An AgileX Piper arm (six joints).
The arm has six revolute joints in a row. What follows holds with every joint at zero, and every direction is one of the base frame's.
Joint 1 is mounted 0.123 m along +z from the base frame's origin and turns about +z.
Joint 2 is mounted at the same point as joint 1 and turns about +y.
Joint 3 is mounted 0.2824 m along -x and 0.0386 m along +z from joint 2 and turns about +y.
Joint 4 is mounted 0.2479 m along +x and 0.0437 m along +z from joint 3 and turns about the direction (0.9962, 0, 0.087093).
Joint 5 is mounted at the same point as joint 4 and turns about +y.
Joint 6 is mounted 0.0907 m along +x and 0.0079 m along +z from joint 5 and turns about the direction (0.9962, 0, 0.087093).
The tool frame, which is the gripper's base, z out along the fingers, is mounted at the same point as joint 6; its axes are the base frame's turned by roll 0, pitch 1.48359 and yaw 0 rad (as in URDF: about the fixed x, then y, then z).
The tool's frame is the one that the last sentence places.
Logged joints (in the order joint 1, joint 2, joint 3, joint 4, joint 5, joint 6), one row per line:
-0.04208, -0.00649, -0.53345, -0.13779, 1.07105, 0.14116
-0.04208, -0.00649, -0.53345, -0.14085, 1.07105, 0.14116
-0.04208, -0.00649, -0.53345, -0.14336, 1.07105, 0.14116
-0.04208, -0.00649, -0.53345, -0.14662, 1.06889, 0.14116
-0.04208, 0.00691, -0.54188, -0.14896, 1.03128, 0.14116
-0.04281, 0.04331, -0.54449, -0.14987, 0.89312, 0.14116
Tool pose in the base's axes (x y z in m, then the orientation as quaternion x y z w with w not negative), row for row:
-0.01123, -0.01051, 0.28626, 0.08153, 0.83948, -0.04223, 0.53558
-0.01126, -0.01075, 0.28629, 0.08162, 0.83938, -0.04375, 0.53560
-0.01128, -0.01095, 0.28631, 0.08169, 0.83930, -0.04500, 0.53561
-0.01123, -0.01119, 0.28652, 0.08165, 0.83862, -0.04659, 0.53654
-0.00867, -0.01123, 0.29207, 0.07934, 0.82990, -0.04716, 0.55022
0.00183, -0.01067, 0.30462, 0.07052, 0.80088, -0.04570, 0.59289
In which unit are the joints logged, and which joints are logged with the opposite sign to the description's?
The joints are logged in radians. Opposite sign: none.
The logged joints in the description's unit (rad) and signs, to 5 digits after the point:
-0.04208, -0.00649, -0.53345, -0.13779, 1.07105, 0.14116
-0.04208, -0.00649, -0.53345, -0.14085, 1.07105, 0.14116
-0.04208, -0.00649, -0.53345, -0.14336, 1.07105, 0.14116
-0.04208, -0.00649, -0.53345, -0.14662, 1.06889, 0.14116
-0.04208, 0.00691, -0.54188, -0.14896, 1.03128, 0.14116
-0.04281, 0.04331, -0.54449, -0.14987, 0.89312, 0.14116

